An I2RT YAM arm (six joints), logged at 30 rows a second.
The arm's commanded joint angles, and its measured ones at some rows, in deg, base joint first. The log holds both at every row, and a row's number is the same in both.
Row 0, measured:
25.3 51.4 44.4 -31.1 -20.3 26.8
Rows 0 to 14, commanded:
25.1 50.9 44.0 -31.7 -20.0 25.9
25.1 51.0 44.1 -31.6 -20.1 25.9
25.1 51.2 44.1 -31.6 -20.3 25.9
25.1 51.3 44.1 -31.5 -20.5 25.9
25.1 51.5 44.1 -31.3 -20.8 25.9
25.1 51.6 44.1 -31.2 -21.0 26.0
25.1 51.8 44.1 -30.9 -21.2 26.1
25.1 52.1 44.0 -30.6 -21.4 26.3
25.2 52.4 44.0 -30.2 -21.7 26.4
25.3 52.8 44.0 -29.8 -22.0 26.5
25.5 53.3 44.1 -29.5 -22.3 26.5
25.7 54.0 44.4 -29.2 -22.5 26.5
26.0 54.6 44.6 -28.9 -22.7 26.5
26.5 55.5 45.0 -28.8 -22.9 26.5
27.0 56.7 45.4 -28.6 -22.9 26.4
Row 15, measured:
26.0 55.0 44.4 -29.7 -22.0 26.8
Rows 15 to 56, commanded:
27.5 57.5 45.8 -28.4 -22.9 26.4
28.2 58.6 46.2 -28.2 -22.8 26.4
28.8 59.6 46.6 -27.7 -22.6 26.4
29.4 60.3 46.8 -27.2 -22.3 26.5
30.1 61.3 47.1 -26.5 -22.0 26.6
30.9 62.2 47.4 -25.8 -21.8 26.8
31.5 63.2 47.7 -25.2 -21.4 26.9
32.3 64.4 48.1 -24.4 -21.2 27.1
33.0 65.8 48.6 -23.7 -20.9 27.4
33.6 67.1 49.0 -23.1 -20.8 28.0
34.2 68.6 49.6 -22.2 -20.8 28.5
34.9 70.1 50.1 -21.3 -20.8 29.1
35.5 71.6 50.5 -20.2 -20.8 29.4
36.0 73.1 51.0 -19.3 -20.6 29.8
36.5 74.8 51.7 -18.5 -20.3 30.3
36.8 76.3 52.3 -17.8 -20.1 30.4
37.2 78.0 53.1 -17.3 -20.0 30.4
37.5 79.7 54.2 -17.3 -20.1 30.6
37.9 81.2 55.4 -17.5 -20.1 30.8
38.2 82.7 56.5 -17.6 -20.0 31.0
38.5 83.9 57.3 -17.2 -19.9 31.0
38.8 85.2 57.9 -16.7 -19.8 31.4
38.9 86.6 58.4 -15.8 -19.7 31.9
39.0 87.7 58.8 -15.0 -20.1 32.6
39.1 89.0 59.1 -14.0 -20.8 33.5
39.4 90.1 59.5 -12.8 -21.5 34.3
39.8 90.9 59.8 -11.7 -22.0 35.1
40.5 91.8 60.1 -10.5 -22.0 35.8
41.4 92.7 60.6 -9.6 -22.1 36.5
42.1 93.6 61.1 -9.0 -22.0 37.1
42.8 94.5 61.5 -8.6 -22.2 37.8
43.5 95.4 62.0 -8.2 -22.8 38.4
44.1 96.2 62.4 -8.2 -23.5 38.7
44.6 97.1 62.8 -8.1 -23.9 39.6
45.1 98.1 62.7 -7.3 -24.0 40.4
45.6 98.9 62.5 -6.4 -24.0 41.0
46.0 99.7 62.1 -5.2 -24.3 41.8
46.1 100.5 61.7 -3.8 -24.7 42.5
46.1 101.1 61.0 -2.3 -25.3 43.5
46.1 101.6 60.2 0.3 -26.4 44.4
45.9 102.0 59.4 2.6 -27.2 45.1
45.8 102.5 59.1 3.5 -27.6 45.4
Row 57, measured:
46.1 101.5 60.4 -2.2 -25.7 41.8
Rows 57 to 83, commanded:
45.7 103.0 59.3 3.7 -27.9 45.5
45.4 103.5 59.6 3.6 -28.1 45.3
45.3 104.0 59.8 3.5 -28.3 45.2
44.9 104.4 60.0 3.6 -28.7 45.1
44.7 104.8 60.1 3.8 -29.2 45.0
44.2 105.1 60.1 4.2 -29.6 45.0
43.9 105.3 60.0 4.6 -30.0 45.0
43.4 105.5 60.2 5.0 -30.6 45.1
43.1 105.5 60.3 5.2 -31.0 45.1
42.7 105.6 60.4 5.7 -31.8 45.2
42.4 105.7 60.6 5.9 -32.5 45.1
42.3 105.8 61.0 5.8 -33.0 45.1
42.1 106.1 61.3 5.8 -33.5 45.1
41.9 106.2 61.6 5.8 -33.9 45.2
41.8 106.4 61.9 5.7 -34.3 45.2
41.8 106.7 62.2 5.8 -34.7 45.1
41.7 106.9 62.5 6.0 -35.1 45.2
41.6 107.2 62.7 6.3 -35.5 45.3
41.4 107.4 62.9 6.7 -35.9 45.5
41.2 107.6 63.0 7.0 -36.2 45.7
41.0 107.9 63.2 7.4 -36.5 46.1
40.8 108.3 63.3 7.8 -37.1 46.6
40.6 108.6 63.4 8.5 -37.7 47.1
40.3 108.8 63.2 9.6 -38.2 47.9
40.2 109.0 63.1 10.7 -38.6 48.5
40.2 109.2 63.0 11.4 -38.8 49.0
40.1 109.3 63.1 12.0 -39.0 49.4
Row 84, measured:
40.4 108.4 62.4 8.9 -37.3 46.8
